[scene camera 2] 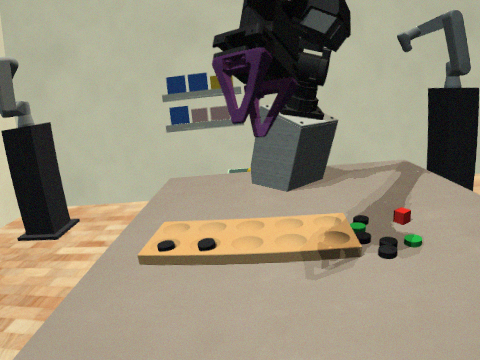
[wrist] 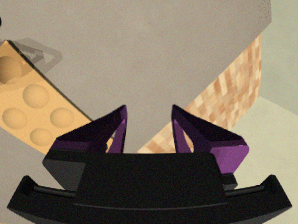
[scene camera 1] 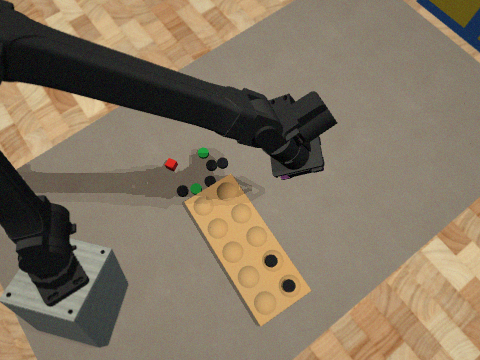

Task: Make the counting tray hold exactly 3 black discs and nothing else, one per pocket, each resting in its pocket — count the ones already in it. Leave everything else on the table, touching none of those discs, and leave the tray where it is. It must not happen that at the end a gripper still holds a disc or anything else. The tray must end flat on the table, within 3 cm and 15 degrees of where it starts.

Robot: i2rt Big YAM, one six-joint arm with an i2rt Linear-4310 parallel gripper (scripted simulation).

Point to a wooden counting tray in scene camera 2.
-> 235, 238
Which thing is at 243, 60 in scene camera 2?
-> The gripper.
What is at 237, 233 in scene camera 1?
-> A wooden counting tray.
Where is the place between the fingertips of the gripper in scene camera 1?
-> At 309, 168
